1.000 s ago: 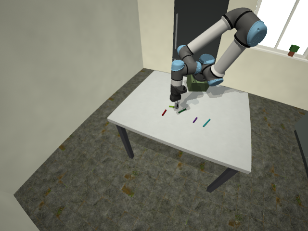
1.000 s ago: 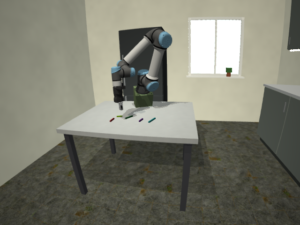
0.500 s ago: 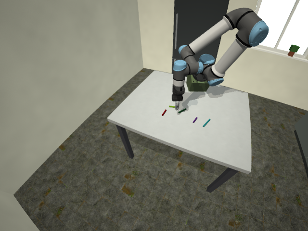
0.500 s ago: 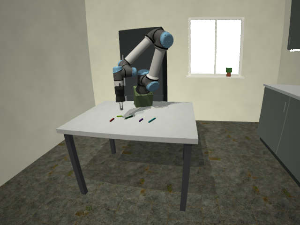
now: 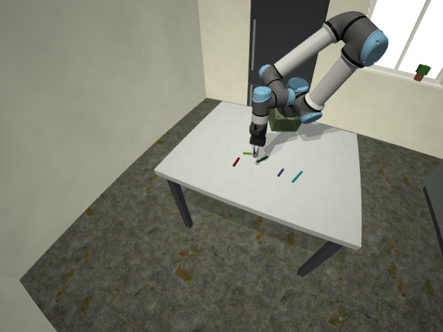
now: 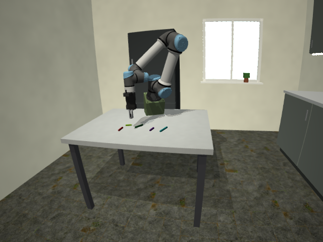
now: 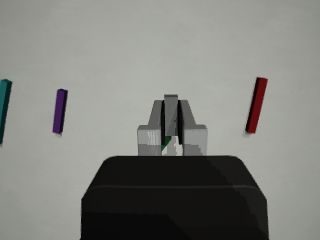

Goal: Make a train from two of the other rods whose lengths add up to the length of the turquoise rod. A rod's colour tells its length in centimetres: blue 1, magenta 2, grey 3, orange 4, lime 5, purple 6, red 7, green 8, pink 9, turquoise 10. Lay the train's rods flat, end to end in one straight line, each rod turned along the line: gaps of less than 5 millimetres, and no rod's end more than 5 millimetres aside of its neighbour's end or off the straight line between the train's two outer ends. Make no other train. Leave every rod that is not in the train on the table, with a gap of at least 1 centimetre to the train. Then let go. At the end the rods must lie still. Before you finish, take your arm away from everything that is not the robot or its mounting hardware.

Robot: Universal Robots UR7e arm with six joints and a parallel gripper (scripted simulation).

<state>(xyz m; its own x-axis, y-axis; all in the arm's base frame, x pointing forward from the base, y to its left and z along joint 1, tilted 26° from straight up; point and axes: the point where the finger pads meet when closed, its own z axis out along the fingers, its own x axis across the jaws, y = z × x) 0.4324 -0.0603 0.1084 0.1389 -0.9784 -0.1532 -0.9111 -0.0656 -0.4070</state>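
Right now my hand is 11 cm above the green rod, 9 cm past it and 1 cm to the right of it. Round my hand: lime rod 11 cm below, 10 cm behind, 8 cm to the right; then grey rod 1 cm below; then red rod 11 cm to the right, 11 cm below.
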